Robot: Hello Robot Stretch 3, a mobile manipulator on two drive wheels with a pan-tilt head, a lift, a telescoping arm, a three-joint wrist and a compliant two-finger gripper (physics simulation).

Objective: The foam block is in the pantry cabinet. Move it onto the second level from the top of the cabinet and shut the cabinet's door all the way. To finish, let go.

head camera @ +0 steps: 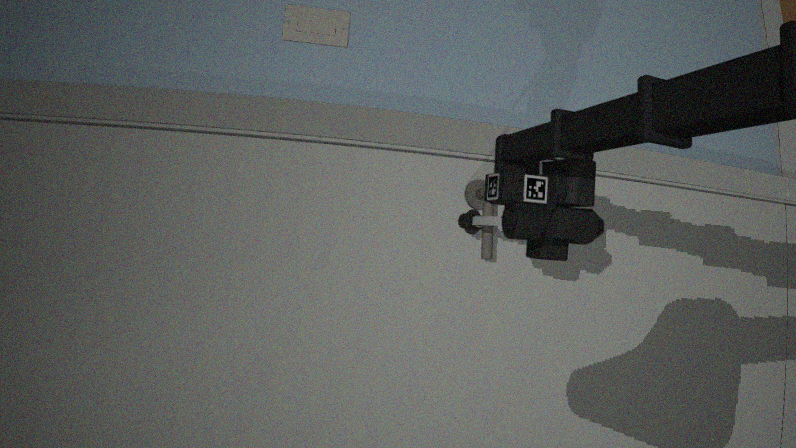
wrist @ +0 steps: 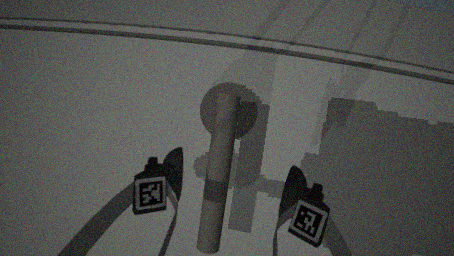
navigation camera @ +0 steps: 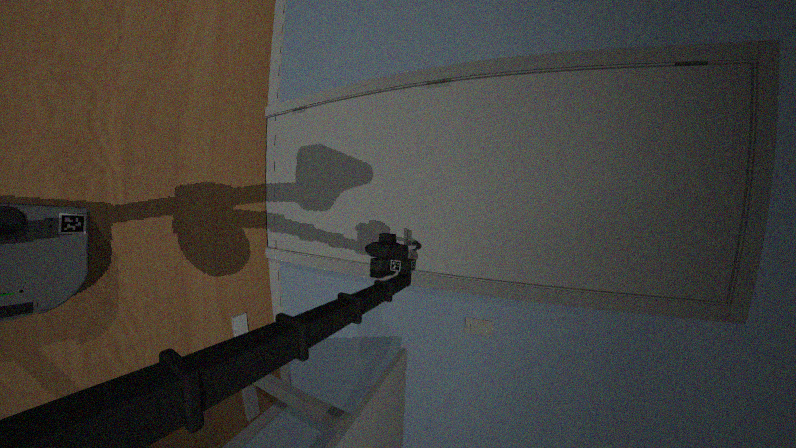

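Pixels of known places: gripper, between the fingertips: (navigation camera: 407, 244); robot's base, origin of its link: (navigation camera: 5, 219).
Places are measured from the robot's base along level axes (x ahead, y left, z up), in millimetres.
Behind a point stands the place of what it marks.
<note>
A large grey door (head camera: 250, 306) @(x 132, y -950, z 1292 mm) (navigation camera: 557, 166) @(x 292, y -933, z 1453 mm) (wrist: 100, 100) stands in a frame in a blue wall and looks shut. Its lever handle (head camera: 488, 247) @(x 16, y -912, z 926 mm) (navigation camera: 407, 233) @(x 22, y -912, z 920 mm) (wrist: 220, 145) has a round base and a straight bar. My gripper (head camera: 480, 221) @(x -23, y -937, z 912 mm) (navigation camera: 413, 243) @(x -23, y -937, z 912 mm) (wrist: 234, 175) @(x -23, y -937, z 912 mm) is open, with its fingers on either side of the bar. In the wrist view gaps show on both sides, the bar nearer the left finger. The foam block and the cabinet's levels do not show; I cannot tell whether this door belongs to the pantry cabinet.
A wall plate (head camera: 316, 26) @(x -340, y -1014, z 1220 mm) (navigation camera: 479, 326) @(x -338, y -1014, z 1222 mm) is on the blue wall beside the door frame. In the navigation view my base (navigation camera: 44, 272) @(x -140, y -73, z 160 mm) stands on the wooden floor (navigation camera: 139, 111) @(x 436, y -303, z 0 mm), and a pale panelled structure (navigation camera: 375, 395) stands below my extended arm (navigation camera: 239, 356) @(x -85, y -163, z 1028 mm).
</note>
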